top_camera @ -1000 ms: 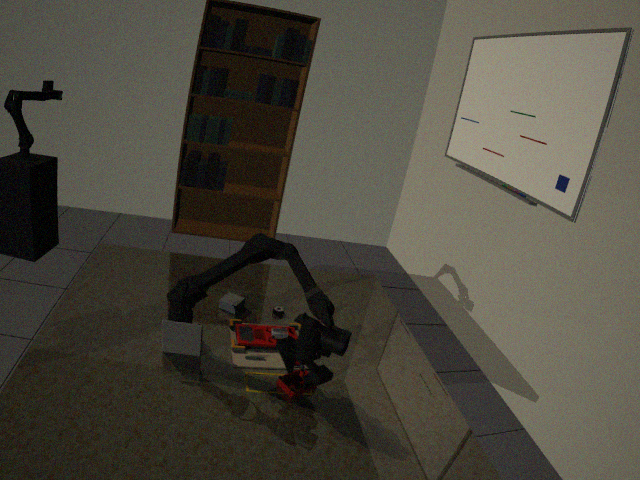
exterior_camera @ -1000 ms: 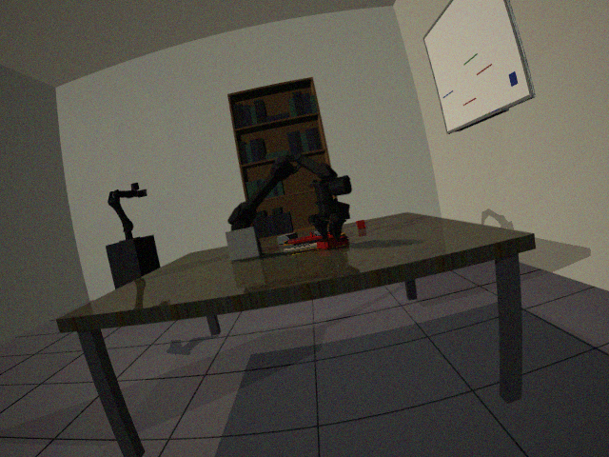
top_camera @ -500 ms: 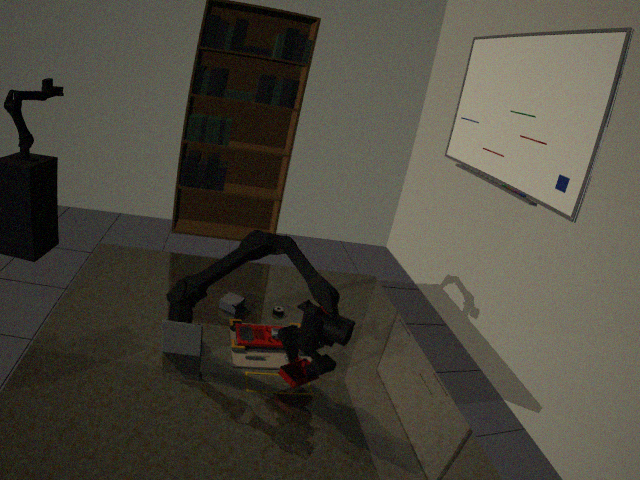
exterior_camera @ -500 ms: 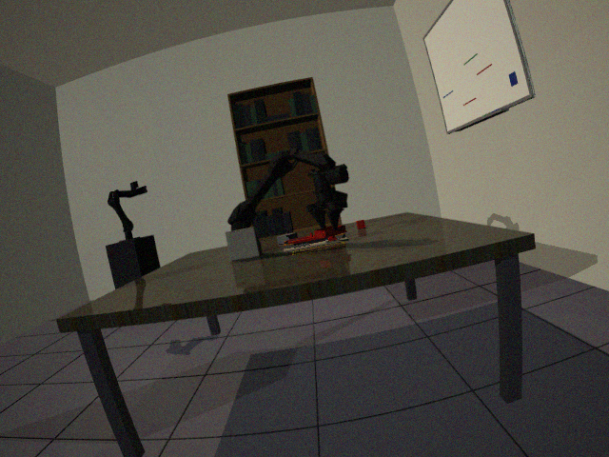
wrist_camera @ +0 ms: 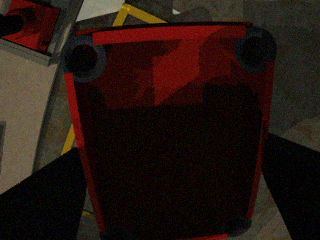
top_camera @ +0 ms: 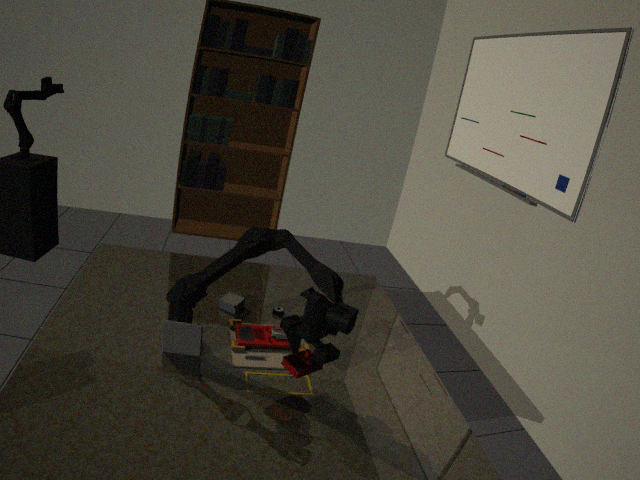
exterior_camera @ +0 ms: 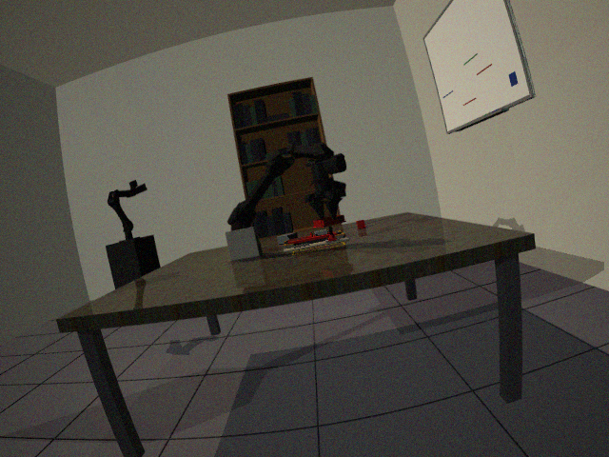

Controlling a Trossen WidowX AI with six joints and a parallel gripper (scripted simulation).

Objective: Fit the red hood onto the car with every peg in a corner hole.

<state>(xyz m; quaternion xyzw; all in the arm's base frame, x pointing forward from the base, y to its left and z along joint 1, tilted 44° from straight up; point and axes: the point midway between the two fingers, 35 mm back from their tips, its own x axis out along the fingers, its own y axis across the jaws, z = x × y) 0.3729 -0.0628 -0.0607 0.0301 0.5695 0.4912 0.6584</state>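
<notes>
Now: gripper tip 10 mm above the red hood.
</notes>
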